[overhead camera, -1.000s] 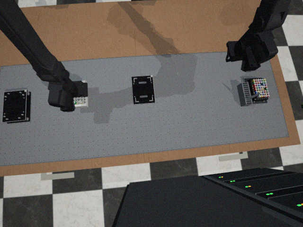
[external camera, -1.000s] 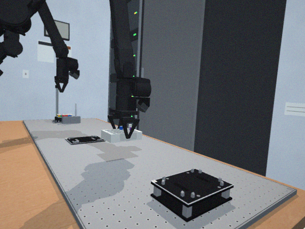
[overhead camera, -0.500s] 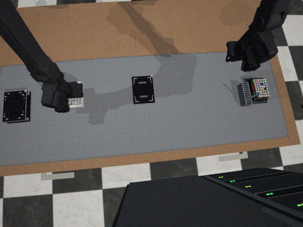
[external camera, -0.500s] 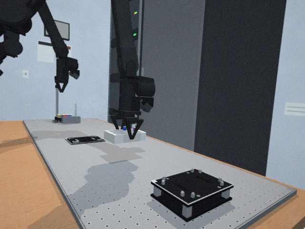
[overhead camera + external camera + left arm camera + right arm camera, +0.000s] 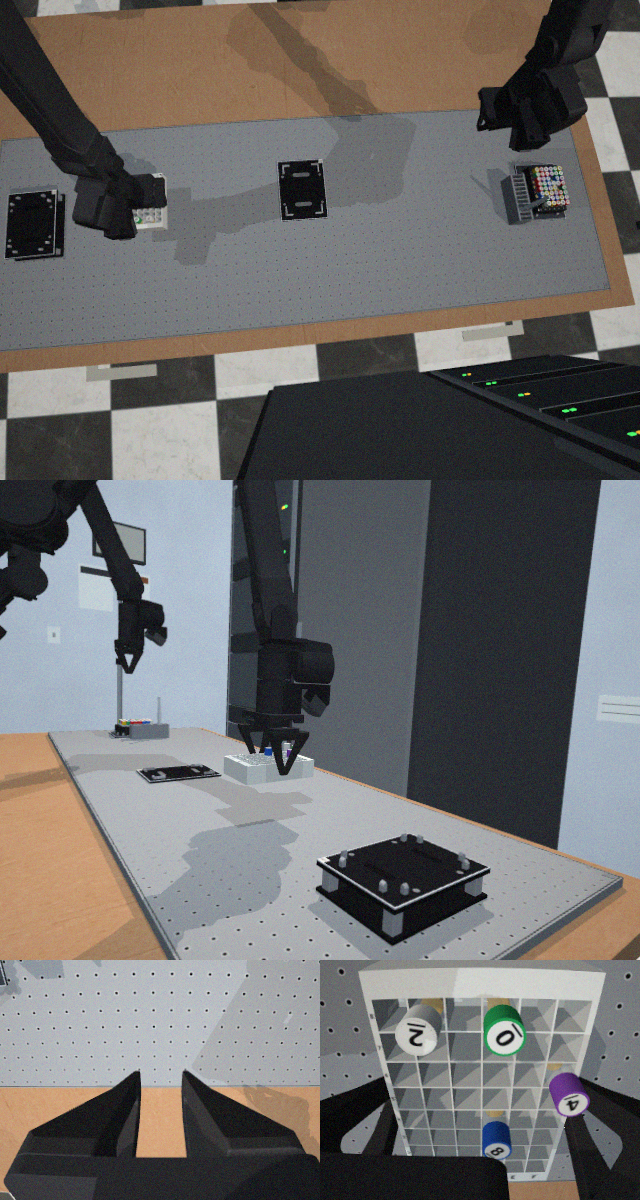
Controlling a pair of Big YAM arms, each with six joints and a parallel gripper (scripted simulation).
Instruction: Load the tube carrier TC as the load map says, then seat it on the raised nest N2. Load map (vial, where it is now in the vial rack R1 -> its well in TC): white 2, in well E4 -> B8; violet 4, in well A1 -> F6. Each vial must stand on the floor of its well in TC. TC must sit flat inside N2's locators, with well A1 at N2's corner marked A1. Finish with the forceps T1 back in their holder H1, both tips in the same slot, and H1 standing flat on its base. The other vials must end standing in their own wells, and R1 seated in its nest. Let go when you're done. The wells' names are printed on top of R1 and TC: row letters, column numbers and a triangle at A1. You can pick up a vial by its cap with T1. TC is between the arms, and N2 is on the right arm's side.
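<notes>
Right now the raised nest N2 is 30 cm to the right of my right hand, 6 cm below it and 1 cm ahead of it. From my right hand the other things lie so: grey holder H1 (93 cm to the left, 8 cm below, 3 cm ahead); tube carrier TC (right at my right hand).
</notes>
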